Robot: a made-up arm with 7 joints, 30 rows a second.
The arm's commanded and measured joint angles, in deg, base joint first. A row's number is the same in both.
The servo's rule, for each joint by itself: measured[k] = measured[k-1] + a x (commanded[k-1-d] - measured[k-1]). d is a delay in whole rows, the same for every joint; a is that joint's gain. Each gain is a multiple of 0.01, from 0.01 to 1. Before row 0 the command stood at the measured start. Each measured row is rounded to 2 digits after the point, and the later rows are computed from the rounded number. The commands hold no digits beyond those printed.
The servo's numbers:
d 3
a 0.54 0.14 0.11 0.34 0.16 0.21 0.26
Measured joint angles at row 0: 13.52 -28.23 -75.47 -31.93 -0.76 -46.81 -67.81
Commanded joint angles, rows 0 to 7: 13.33 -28.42 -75.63 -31.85 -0.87 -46.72 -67.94; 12.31 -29.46 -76.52 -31.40 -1.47 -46.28 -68.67; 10.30 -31.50 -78.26 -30.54 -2.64 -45.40 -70.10; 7.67 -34.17 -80.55 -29.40 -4.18 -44.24 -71.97; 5.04 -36.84 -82.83 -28.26 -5.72 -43.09 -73.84; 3.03 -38.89 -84.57 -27.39 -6.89 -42.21 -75.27; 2.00 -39.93 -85.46 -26.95 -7.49 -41.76 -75.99; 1.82 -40.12 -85.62 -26.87 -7.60 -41.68 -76.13
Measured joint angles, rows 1 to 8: 13.52 -28.23 -75.47 -31.93 -0.76 -46.81 -67.81; 13.52 -28.23 -75.47 -31.93 -0.76 -46.81 -67.81; 13.52 -28.23 -75.47 -31.93 -0.76 -46.81 -67.81; 13.42 -28.26 -75.49 -31.90 -0.78 -46.79 -67.84; 12.82 -28.43 -75.60 -31.73 -0.89 -46.68 -68.06; 11.46 -28.86 -75.89 -31.33 -1.17 -46.41 -68.59; 9.41 -29.60 -76.40 -30.67 -1.65 -45.95 -69.47; 7.05 -30.61 -77.11 -29.85 -2.30 -45.35 -70.61
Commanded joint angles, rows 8 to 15: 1.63 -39.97 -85.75 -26.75 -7.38 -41.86 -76.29; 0.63 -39.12 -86.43 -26.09 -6.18 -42.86 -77.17; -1.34 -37.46 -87.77 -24.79 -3.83 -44.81 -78.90; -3.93 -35.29 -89.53 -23.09 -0.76 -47.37 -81.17; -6.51 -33.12 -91.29 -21.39 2.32 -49.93 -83.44; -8.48 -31.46 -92.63 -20.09 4.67 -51.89 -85.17; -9.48 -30.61 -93.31 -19.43 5.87 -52.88 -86.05; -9.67 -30.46 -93.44 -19.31 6.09 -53.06 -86.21
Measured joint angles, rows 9 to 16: 4.88 -31.77 -77.93 -29.01 -3.03 -44.69 -71.82; 3.32 -32.91 -78.76 -28.31 -3.74 -44.07 -72.90; 2.51 -33.92 -79.51 -27.82 -4.36 -43.57 -73.74; 2.03 -34.77 -80.20 -27.46 -4.84 -43.21 -74.40; 1.27 -35.38 -80.89 -26.99 -5.05 -43.14 -75.12; -0.14 -35.67 -81.65 -26.24 -4.85 -43.49 -76.10; -2.19 -35.62 -82.52 -25.17 -4.20 -44.30 -77.42; -4.52 -35.27 -83.48 -23.88 -3.16 -45.48 -78.99
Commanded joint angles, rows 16 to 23: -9.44 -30.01 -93.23 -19.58 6.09 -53.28 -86.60; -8.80 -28.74 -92.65 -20.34 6.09 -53.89 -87.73; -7.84 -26.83 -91.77 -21.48 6.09 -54.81 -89.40; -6.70 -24.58 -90.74 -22.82 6.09 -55.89 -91.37; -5.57 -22.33 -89.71 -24.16 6.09 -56.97 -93.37; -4.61 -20.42 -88.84 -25.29 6.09 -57.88 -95.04; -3.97 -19.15 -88.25 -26.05 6.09 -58.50 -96.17; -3.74 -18.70 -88.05 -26.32 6.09 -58.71 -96.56
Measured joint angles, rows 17 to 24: -6.66 -34.74 -84.49 -22.59 -1.91 -46.83 -80.60; -8.18 -34.16 -85.46 -21.52 -0.67 -48.10 -82.02; -8.98 -33.64 -86.34 -20.77 0.41 -49.14 -83.11; -9.23 -33.13 -87.10 -20.37 1.32 -50.01 -84.02; -9.00 -32.52 -87.71 -20.36 2.08 -50.82 -84.98; -8.37 -31.72 -88.16 -20.74 2.72 -51.66 -86.13; -7.47 -30.72 -88.44 -21.45 3.26 -52.55 -87.49; -6.44 -29.55 -88.58 -22.37 3.71 -53.48 -89.02
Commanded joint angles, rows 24 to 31: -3.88 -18.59 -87.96 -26.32 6.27 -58.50 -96.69; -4.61 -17.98 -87.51 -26.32 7.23 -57.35 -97.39; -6.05 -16.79 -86.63 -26.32 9.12 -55.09 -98.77; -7.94 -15.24 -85.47 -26.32 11.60 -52.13 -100.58; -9.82 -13.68 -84.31 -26.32 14.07 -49.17 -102.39; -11.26 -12.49 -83.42 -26.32 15.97 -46.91 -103.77; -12.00 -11.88 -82.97 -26.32 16.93 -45.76 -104.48; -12.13 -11.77 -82.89 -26.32 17.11 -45.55 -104.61
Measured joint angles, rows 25 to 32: -5.45 -28.27 -88.61 -23.36 4.09 -54.40 -90.59; -4.65 -26.99 -88.57 -24.27 4.41 -55.26 -92.04; -4.16 -25.83 -88.51 -24.97 4.68 -55.98 -93.22; -4.01 -24.82 -88.45 -25.43 4.93 -56.51 -94.12; -4.33 -23.86 -88.35 -25.73 5.30 -56.69 -94.97; -5.26 -22.87 -88.16 -25.93 5.91 -56.35 -95.96; -6.71 -21.80 -87.86 -26.06 6.82 -55.46 -97.16; -8.39 -20.66 -87.47 -26.15 7.98 -54.14 -98.52
